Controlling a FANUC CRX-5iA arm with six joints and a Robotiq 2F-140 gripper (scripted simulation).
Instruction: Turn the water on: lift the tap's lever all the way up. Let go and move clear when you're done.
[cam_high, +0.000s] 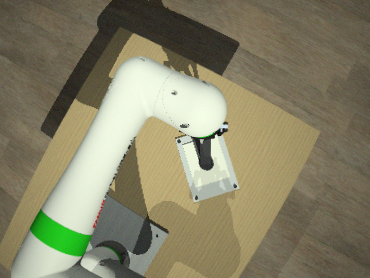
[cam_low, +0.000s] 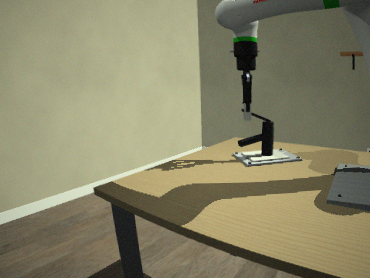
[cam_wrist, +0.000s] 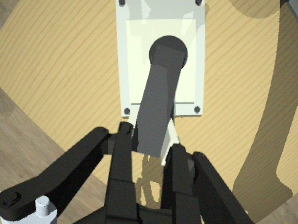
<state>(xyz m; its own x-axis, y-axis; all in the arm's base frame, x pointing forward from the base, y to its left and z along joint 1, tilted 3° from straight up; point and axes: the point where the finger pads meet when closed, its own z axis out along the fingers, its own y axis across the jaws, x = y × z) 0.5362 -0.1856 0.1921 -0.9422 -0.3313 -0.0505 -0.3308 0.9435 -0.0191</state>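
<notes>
My hand is 30 mm past the lever, 10 mm to the left of it and 10 mm above it. The rest, counted from my hand: black tap 80 mm below, 60 mm behind, 20 mm to the right.
</notes>
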